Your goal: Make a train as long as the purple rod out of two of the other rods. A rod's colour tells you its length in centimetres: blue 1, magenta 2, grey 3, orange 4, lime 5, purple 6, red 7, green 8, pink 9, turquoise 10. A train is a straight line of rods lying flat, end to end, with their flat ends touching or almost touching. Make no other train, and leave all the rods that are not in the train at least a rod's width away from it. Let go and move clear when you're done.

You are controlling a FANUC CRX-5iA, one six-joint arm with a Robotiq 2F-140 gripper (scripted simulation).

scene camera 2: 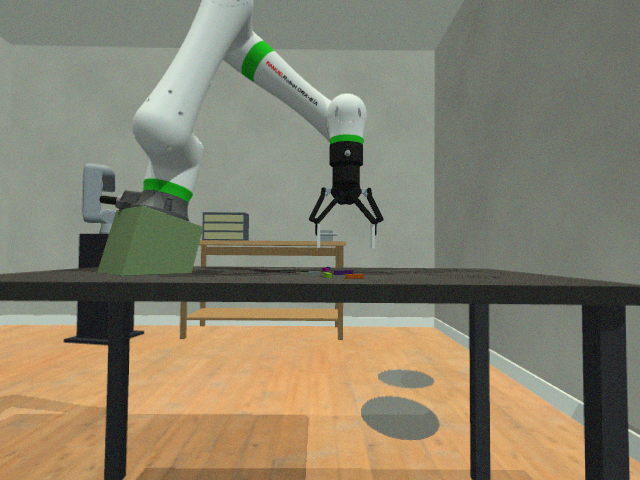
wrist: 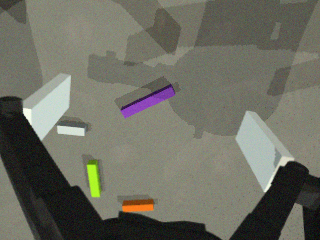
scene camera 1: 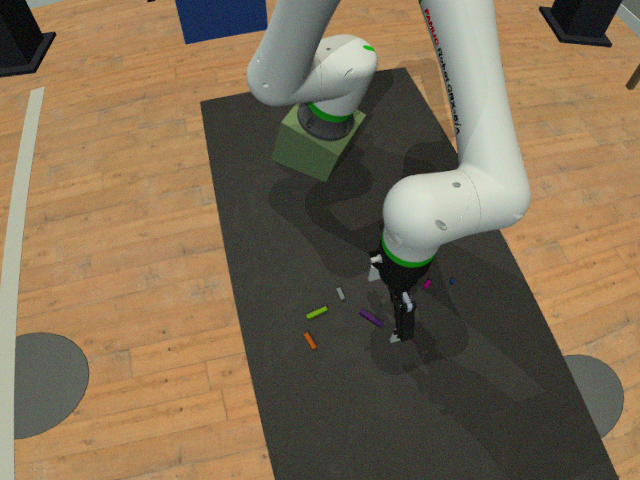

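Note:
The gripper (scene camera 2: 345, 247) is visible in the scene, and the wrist view shows the gripper (wrist: 158, 108) too.

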